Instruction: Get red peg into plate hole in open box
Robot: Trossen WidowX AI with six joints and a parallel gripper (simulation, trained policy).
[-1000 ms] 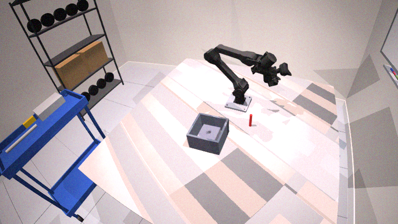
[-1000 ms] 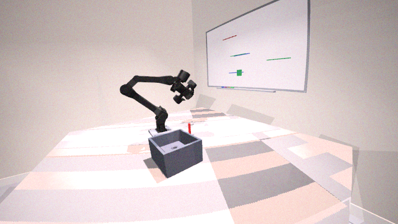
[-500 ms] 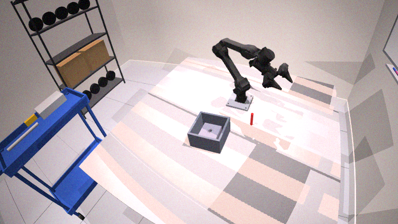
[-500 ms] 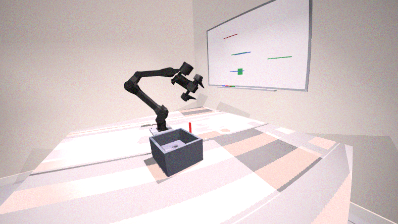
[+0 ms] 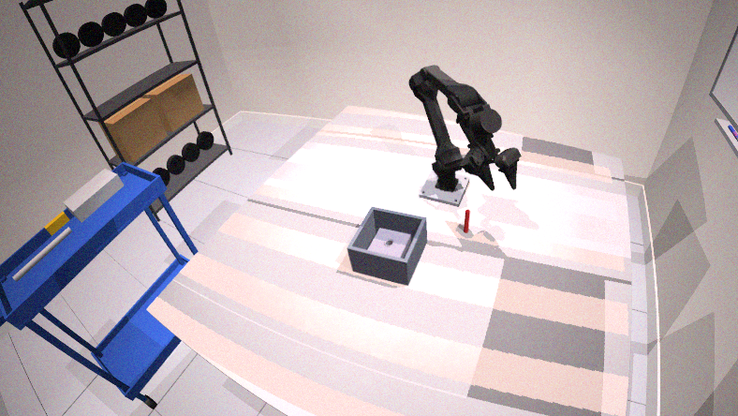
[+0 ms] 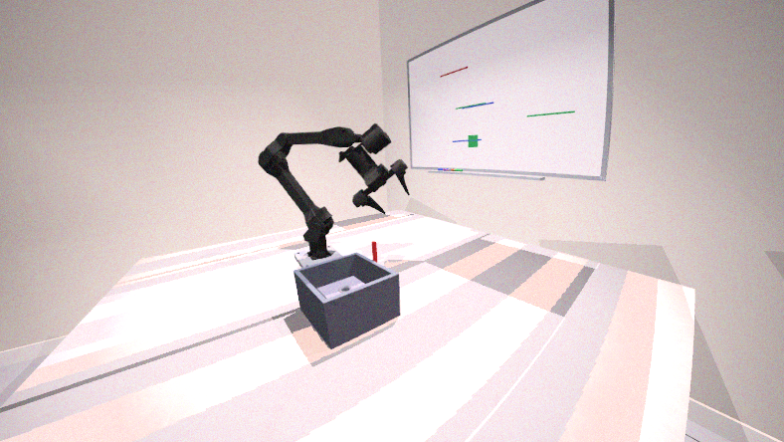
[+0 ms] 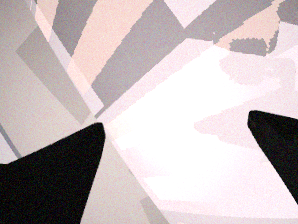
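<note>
Right now the red peg is 1 cm ahead of my gripper tip, 9 cm to the right of it and 14 cm below it. Also, from my gripper tip: grey box 18 cm ahead, 26 cm to the right, 15 cm below.
</note>
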